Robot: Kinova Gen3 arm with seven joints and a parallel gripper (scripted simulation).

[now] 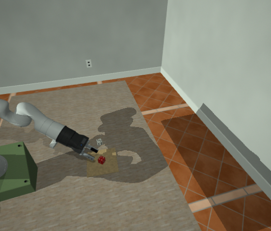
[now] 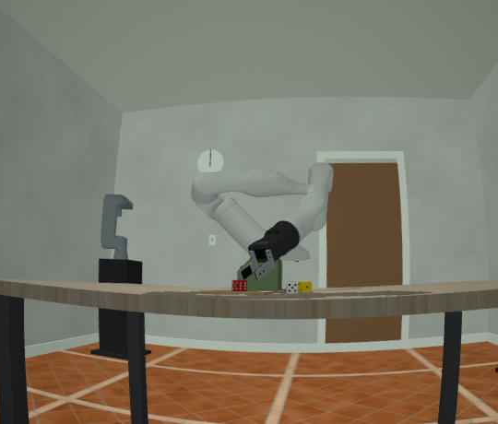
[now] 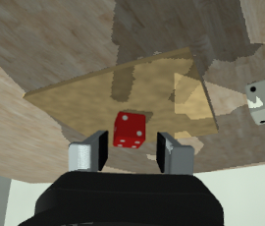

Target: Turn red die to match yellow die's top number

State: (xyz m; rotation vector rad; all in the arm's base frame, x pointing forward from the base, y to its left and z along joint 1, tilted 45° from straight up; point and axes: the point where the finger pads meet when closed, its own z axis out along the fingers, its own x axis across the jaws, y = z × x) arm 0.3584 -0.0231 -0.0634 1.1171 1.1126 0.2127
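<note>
My hand is 4 cm short of the red die, 2 cm to the left of it and 3 cm above it. Round my hand: tan mat (4 cm ahead, 2 cm to the right, 5 cm below); white die (4 cm ahead, 9 cm to the left, 4 cm below); yellow die (3 cm behind, 12 cm to the left, 4 cm below).
</note>
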